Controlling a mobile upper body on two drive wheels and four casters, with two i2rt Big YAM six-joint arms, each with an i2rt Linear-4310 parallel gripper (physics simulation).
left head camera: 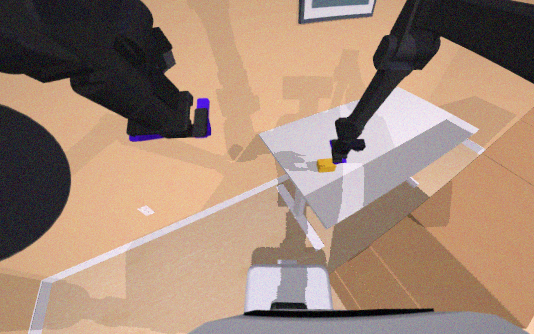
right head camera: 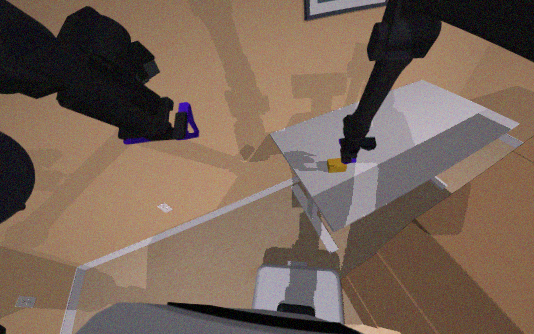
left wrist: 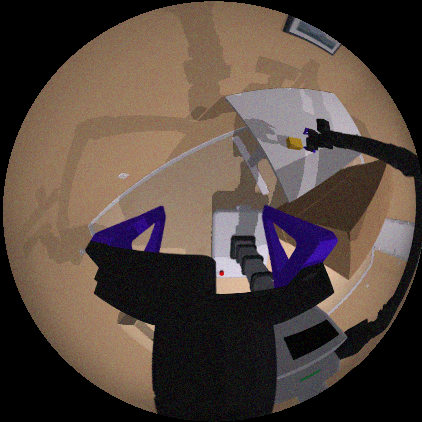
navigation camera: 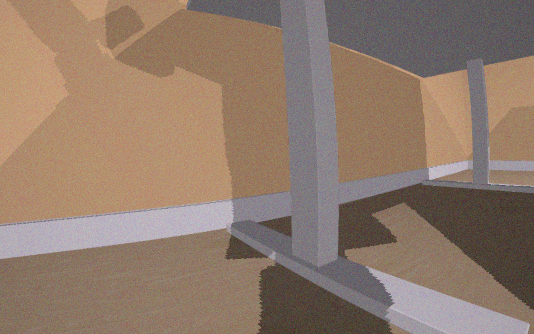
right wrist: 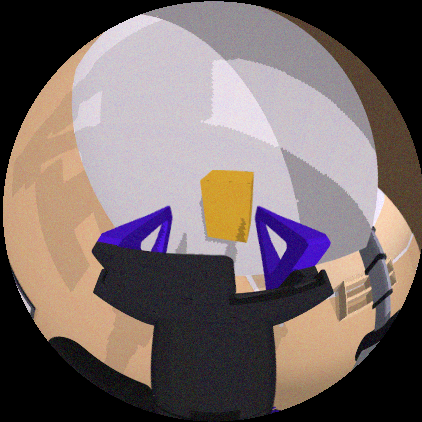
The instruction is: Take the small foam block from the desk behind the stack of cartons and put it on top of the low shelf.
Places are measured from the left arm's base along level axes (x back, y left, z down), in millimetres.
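Pixels of known places: left gripper, between the fingertips: (left head camera: 187, 133) (right head camera: 178, 135) (left wrist: 213, 210); right gripper, between the fingertips: (left head camera: 334, 157) (right head camera: 344, 156) (left wrist: 303, 140) (right wrist: 213, 211).
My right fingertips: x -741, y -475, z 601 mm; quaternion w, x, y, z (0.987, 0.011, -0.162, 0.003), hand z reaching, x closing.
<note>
Behind a point stands the place of what it marks.
The small yellow foam block (left head camera: 326, 165) @(x -720, y -438, z 645 mm) (right head camera: 336, 165) @(x -719, y -437, z 645 mm) (left wrist: 294, 143) @(x -726, y -432, z 645 mm) (right wrist: 229, 205) @(x -735, y -457, z 645 mm) lies on the white desk (left head camera: 420, 107) @(x -1390, y -1399, z 690 mm) (right head camera: 435, 102) @(x -1374, y -1297, z 690 mm) (right wrist: 150, 100) @(x -883, y -614, z 690 mm). My right gripper (left head camera: 338, 154) @(x -741, y -475, z 601 mm) (right head camera: 348, 153) @(x -741, y -475, z 601 mm) (left wrist: 303, 140) @(x -741, y -475, z 601 mm) (right wrist: 213, 211) @(x -741, y -475, z 601 mm) is open and empty, close to the block; in the right wrist view the block shows between the fingertips, nearer the right-hand one. My left gripper (left head camera: 170, 132) (left wrist: 213, 210) @(x -368, y 4, z 122 mm) is open and empty, away from the desk. The stack of cartons (left head camera: 480, 210) @(x -281, y -732, z 330 mm) (right head camera: 490, 205) @(x -314, y -719, z 330 mm) (left wrist: 325, 215) @(x -328, y -597, z 581 mm) stands in front of the desk. I cannot clearly identify the low shelf.
A tan slatted object (right wrist: 341, 300) @(x 1043, y 1052, z 1134 mm) shows at the lower right of the right wrist view. A grey desk leg (navigation camera: 312, 125) @(x -750, y -331, z 1139 mm) stands on a long foot (navigation camera: 450, 305) near the wall (navigation camera: 125, 150) @(x -992, y 122, z 1153 mm). A black round shape (left head camera: 30, 180) is at the left.
</note>
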